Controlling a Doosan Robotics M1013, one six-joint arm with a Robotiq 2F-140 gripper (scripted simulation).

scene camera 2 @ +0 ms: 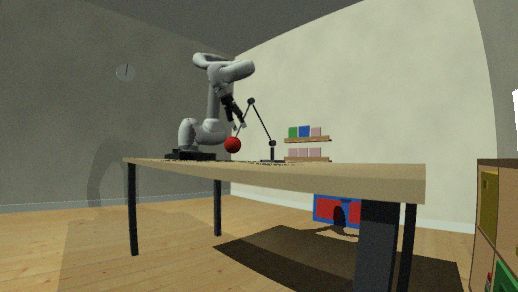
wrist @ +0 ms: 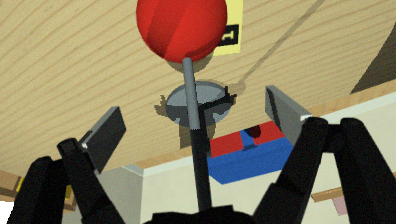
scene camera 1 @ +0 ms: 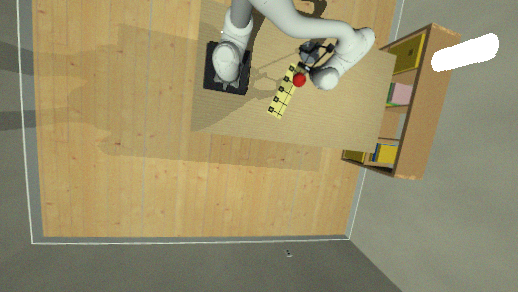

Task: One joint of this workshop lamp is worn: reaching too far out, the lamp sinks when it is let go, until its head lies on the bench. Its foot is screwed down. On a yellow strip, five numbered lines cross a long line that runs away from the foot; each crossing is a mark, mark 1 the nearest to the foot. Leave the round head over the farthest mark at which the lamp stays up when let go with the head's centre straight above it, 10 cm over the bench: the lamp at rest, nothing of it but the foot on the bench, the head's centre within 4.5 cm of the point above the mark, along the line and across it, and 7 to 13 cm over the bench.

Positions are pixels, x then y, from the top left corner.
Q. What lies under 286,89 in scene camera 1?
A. A yellow strip.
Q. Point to a round lamp foot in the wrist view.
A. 214,103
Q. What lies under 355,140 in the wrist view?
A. My gripper.
